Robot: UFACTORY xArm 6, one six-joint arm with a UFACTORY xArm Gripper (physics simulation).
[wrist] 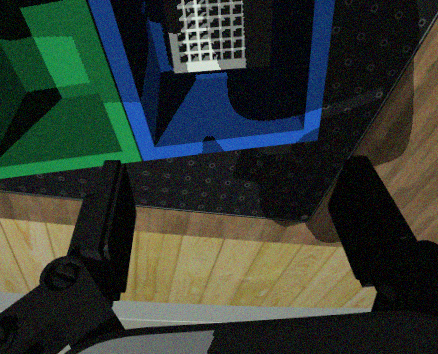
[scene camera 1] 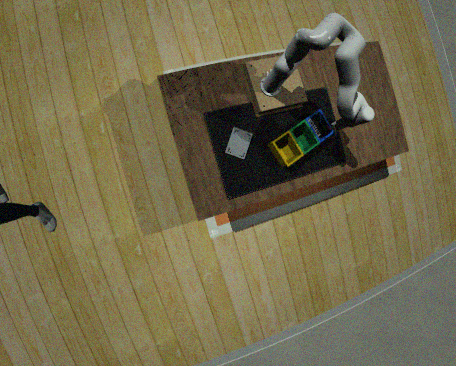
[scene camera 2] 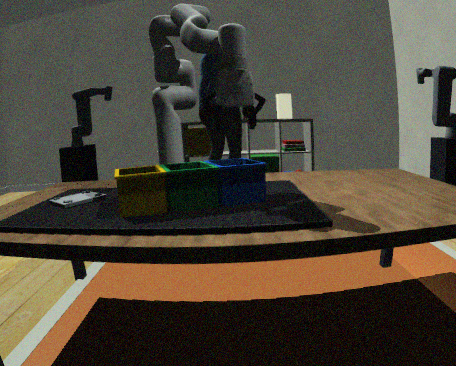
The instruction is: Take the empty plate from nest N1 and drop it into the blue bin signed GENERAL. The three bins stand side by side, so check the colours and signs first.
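Places are measured from the arm's base along level axes (x left, y up, z ahead), in centimetres.
Pixels of known places: gripper, fingertip midpoint: [wrist: 236, 183] [scene camera 1: 331, 126] [scene camera 2: 235, 129]; arm's base, origin of the base link: [scene camera 1: 270, 86].
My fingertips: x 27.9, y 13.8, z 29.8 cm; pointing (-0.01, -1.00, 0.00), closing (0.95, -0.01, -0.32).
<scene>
Ahead of a thing's pixels: the offset from my fingertips to its top centre. "pt": to the spot under its first point. Level surfaces: height alone.
The empty plate @[pt dz +2.6, dx +0.5, dy -16.8 cm] [wrist: 210, 65], a pale gridded plate, is inside the blue bin @[pt dz +1.5, dx +7.7, dy -8.8 cm] [scene camera 1: 333, 131] [scene camera 2: 242, 186] [wrist: 260, 142], with its short edge towards the gripper in the wrist view. Its far part is cut off by the frame. My gripper [wrist: 236, 183] is open, with nothing between its widely spread black fingers, above and beside the near end of the blue bin. The gripper's fingers cannot be made out in the scene views. A light flat pad with corner marks @[pt dz +2.3, dx -50.6, dy -17.6 cm] [scene camera 1: 239, 143] [scene camera 2: 77, 198] lies bare on the mat; its label is unreadable. The bin signs are not legible.
The green bin [scene camera 1: 303, 136] [scene camera 2: 192, 189] [wrist: 45, 167] adjoins the blue one, and the yellow bin @[pt dz +15.6, dx -20.7, dy -13.0 cm] [scene camera 1: 292, 159] [scene camera 2: 142, 196] adjoins the green. They stand on a black mat @[dy -18.8 cm] [scene camera 1: 235, 182] [scene camera 2: 75, 220] on the wooden table @[dy -20.1 cm] [scene camera 1: 185, 150] [scene camera 2: 365, 190]. A person [scene camera 2: 225, 125] stands behind the table.
</scene>
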